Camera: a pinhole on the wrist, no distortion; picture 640 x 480 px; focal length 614.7 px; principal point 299.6 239.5 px. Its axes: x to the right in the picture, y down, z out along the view. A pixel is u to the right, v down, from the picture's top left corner.
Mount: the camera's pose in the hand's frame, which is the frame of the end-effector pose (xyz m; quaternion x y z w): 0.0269 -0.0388 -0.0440 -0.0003 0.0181 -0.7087 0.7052
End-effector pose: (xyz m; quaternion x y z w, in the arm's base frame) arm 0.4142 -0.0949 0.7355 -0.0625 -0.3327 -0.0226 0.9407
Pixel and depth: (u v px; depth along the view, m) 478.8 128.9 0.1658
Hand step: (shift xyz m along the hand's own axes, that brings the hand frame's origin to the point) 0.0011 -0.0912 0.1213
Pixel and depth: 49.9 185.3 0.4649
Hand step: -0.0010 0.1384 0.4264
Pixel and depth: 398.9 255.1 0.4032
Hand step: 0.0473 -0.1141 0.3570
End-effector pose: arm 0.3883 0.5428 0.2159 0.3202 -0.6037 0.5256 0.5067
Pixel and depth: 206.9 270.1 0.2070
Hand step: 0.0427 -0.0129 0.1634
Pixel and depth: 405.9 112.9 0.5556
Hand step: -0.0736 -0.1483 0.5118
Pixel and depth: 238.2 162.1 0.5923
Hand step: -0.0320 0.0057 0.5513
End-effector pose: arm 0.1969 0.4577 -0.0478 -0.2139 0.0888 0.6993 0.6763
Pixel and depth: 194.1 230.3 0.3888
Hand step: 0.0315 0.0181 0.3464
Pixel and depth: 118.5 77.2 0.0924
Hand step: 0.0051 -0.0138 0.0497
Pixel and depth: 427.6 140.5 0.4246
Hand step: -0.0309 -0.1376 0.3799
